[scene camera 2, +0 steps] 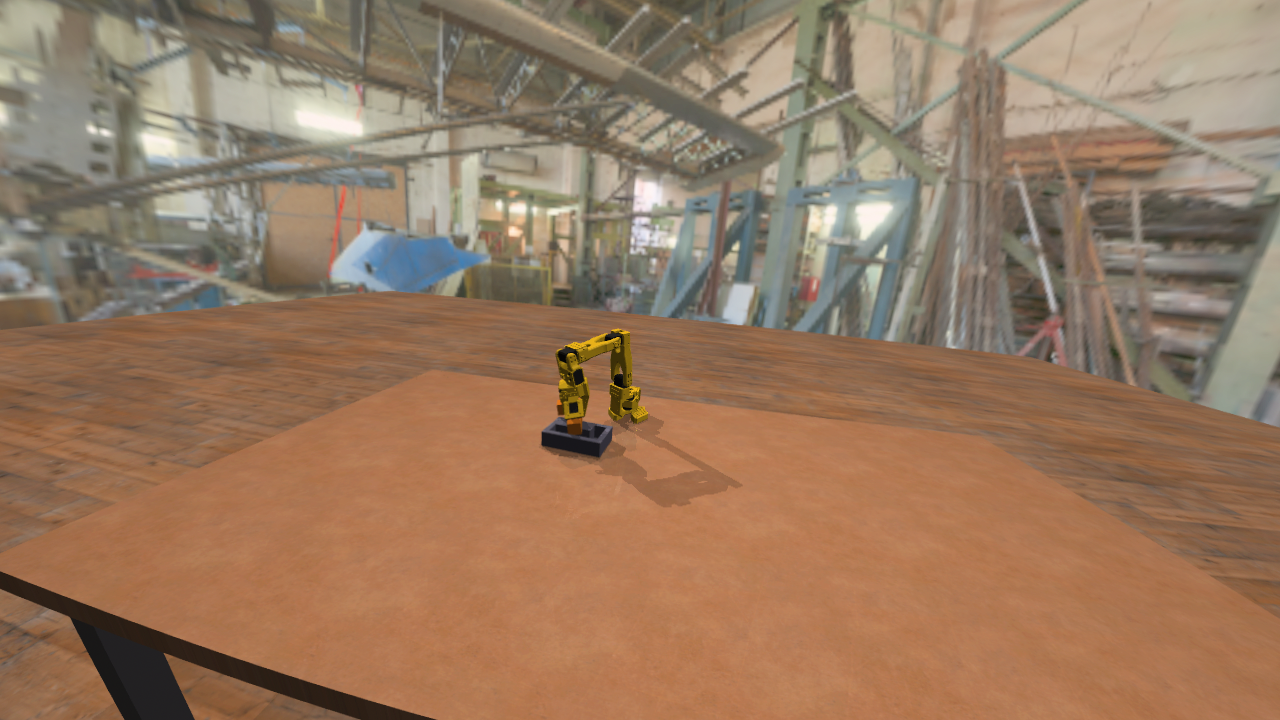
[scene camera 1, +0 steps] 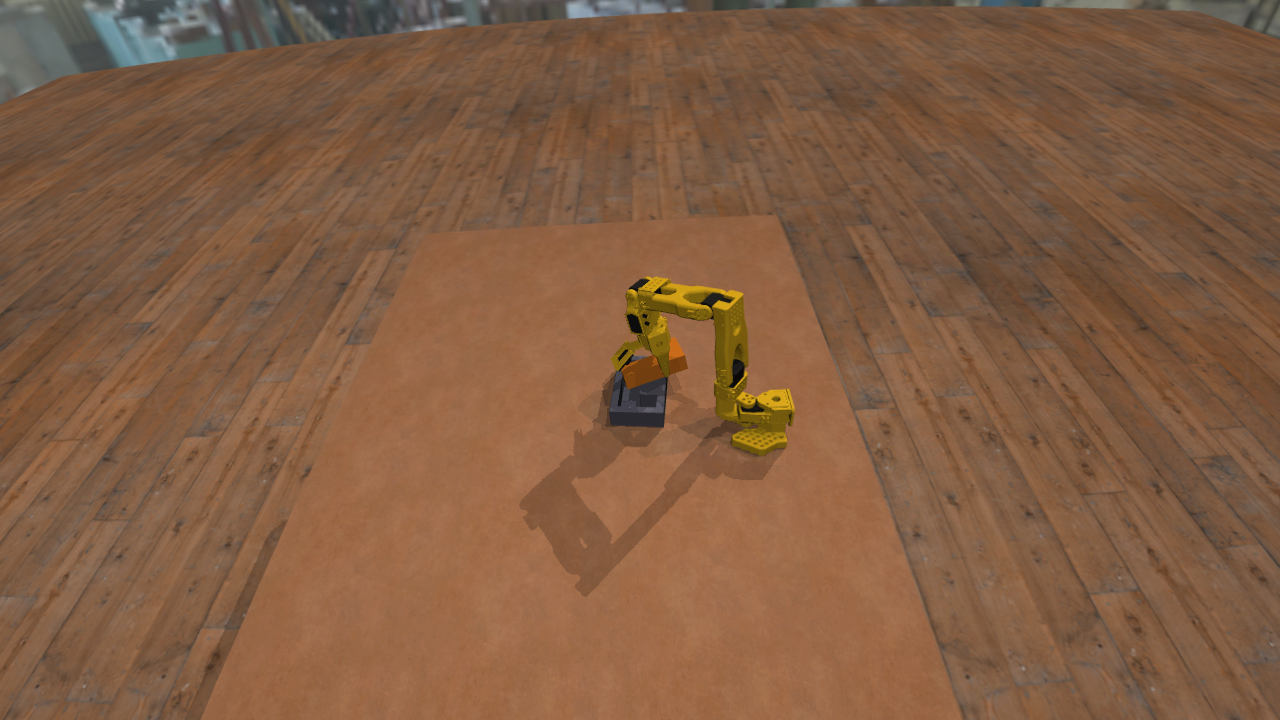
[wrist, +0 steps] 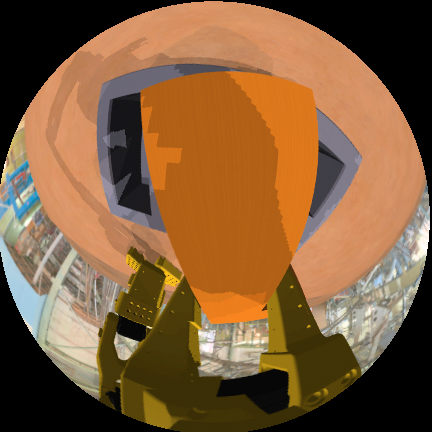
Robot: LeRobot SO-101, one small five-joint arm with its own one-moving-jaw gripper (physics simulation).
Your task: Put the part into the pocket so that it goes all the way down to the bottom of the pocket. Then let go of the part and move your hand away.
The gripper touches a grey pocket block [scene camera 1: 644,405] and an orange part [scene camera 1: 645,370].
The orange part is seen too in the wrist view [wrist: 232,156]. The grey pocket block also shows in the wrist view [wrist: 123,167].
